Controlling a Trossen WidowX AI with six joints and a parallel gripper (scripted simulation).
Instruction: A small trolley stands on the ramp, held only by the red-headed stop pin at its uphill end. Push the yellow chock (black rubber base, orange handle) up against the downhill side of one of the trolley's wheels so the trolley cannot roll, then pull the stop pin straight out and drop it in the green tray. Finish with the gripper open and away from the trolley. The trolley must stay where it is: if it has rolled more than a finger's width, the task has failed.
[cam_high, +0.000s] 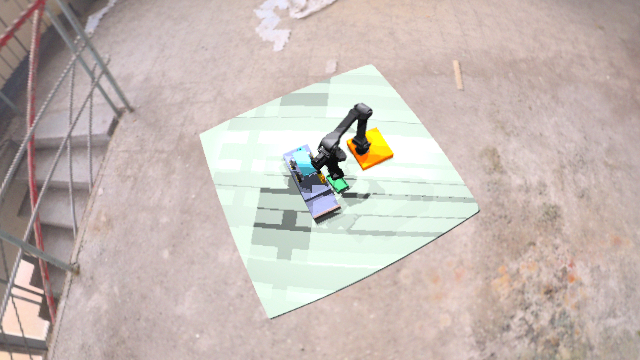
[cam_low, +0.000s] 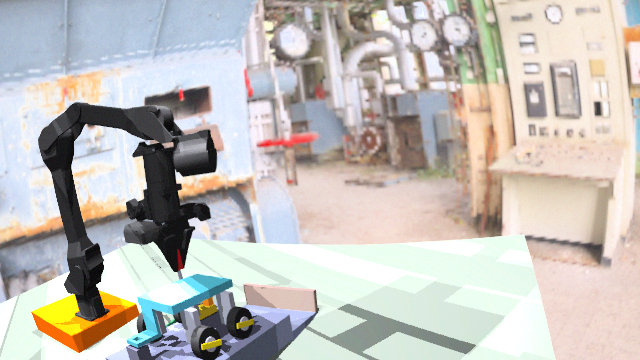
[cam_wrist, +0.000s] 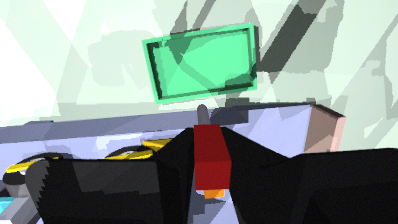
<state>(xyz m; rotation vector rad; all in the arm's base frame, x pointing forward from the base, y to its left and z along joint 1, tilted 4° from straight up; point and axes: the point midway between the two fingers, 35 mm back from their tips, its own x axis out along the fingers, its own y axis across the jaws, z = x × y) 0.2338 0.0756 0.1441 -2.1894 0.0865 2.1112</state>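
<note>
My gripper tip is 5 cm short of the yellow chock, 2 cm to the left of it and 5 cm above it. Round my gripper tip: red-headed stop pin: right at my gripper tip; trolley: 10 cm ahead, 12 cm to the right, 2 cm below; grey-blue ramp: 10 cm ahead, 11 cm to the right, 9 cm below.
</note>
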